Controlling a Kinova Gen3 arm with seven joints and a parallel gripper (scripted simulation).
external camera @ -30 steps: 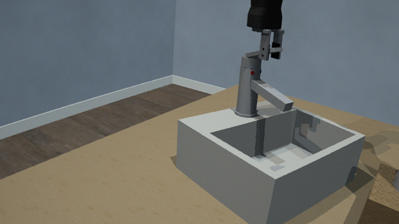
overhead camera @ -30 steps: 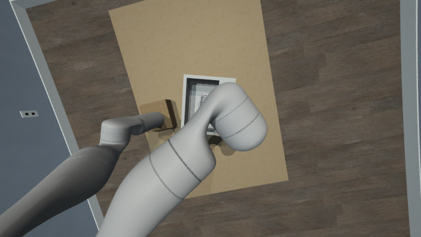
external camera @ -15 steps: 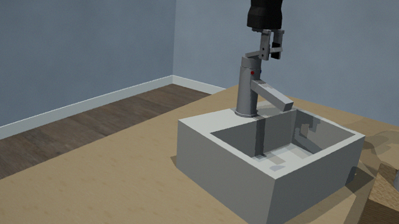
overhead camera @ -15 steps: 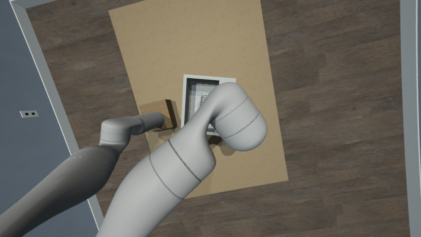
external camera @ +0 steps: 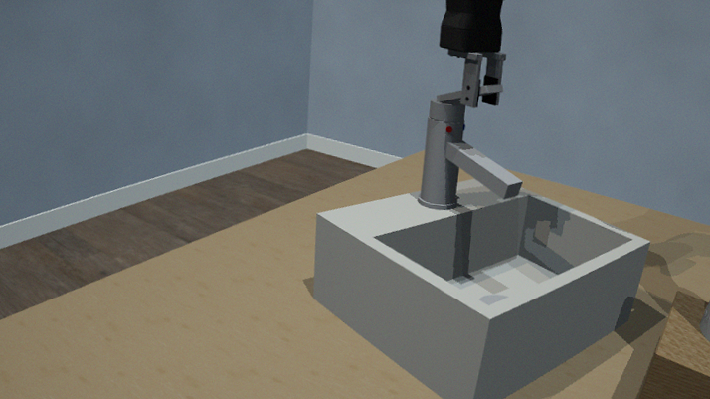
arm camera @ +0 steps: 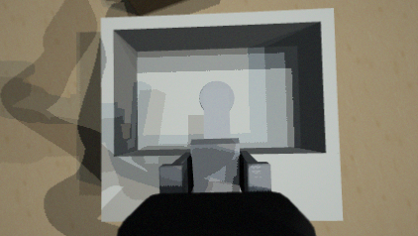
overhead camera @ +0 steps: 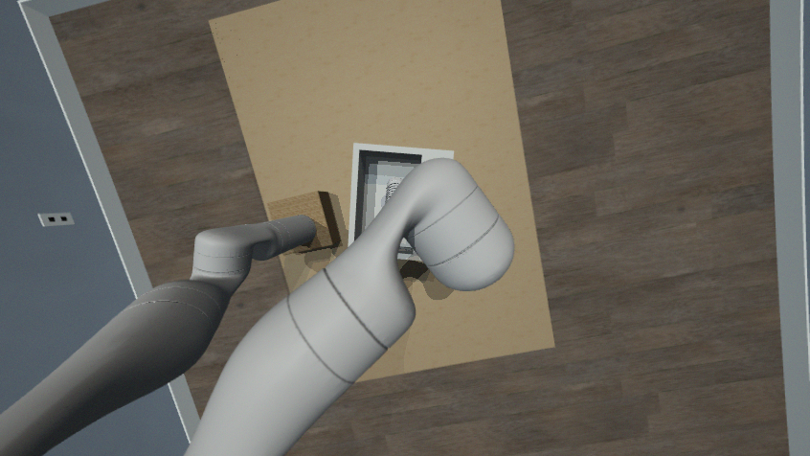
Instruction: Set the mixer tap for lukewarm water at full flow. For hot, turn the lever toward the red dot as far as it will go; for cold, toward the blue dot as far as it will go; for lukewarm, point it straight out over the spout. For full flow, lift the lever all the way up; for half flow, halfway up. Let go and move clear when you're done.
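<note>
Right now the flat lever is 2 cm ahead of my hand, 1 cm to the right of it and 1 cm below it. Round my hand: grey square sink: 25 cm below, 6 cm behind, 2 cm to the left; grey mixer tap: 6 cm below, 3 cm ahead, 1 cm to the right.
</note>
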